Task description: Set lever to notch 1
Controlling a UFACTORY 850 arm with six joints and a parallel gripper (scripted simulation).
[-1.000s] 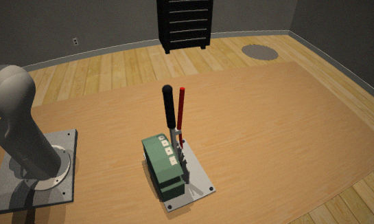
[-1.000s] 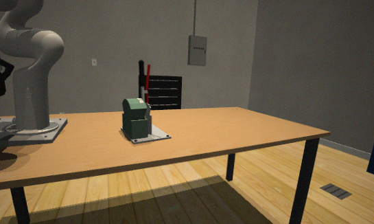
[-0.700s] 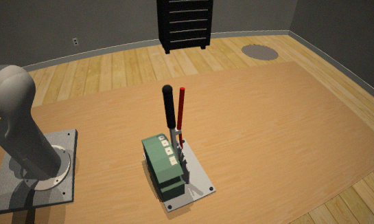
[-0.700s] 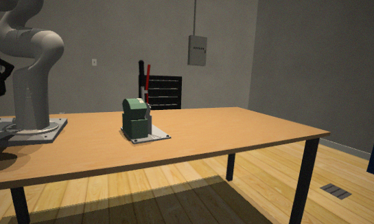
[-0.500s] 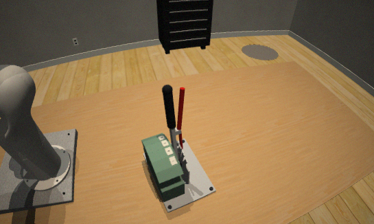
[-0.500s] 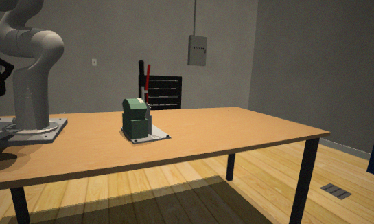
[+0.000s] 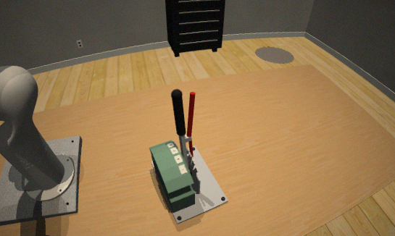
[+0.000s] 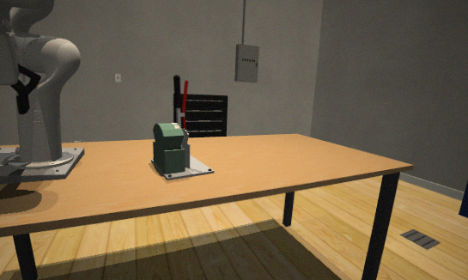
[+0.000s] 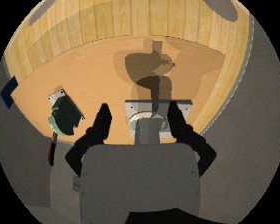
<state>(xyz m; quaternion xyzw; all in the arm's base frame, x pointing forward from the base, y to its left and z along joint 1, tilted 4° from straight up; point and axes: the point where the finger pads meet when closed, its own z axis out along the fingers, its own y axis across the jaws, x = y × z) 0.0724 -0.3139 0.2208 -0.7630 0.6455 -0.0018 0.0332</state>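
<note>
Now: hand 410 mm short of the red bar, 300 mm to the right of it and 40 mm above it.
</note>
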